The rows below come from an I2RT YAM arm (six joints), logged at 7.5 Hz.
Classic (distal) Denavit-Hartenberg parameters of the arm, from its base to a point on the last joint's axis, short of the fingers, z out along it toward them. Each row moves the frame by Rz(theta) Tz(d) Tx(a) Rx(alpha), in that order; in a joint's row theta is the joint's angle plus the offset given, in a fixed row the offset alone. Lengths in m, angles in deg.
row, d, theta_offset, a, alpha
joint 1, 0.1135, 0, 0.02, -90
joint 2, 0, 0, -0.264, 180
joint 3, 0, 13.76, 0.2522, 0
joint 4, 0, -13.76, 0.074, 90
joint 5, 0, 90, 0, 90
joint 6, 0.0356, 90, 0, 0
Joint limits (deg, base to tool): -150..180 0..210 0..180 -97..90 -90..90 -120..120
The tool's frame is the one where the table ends.
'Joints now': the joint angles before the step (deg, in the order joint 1, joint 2, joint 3, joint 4, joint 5, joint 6). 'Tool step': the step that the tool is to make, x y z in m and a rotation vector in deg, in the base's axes. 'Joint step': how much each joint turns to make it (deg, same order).
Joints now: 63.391 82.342 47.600 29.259 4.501 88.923
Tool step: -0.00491 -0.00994 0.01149 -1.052 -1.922 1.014
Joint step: -0.113 -3.529 -0.159 -3.285 -0.915 -2.292
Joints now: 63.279 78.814 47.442 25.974 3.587 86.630
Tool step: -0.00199 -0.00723 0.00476 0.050 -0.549 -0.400
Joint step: -0.250 -2.055 -0.595 -1.139 0.192 -0.453
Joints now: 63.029 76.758 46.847 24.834 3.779 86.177
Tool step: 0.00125 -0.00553 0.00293 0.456 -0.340 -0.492
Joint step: -0.700 -1.185 -0.440 -0.176 -0.200 -0.110
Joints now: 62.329 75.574 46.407 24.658 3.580 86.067
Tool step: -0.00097 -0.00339 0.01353 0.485 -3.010 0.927
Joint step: -0.256 -1.485 1.225 -0.742 -1.031 -2.508
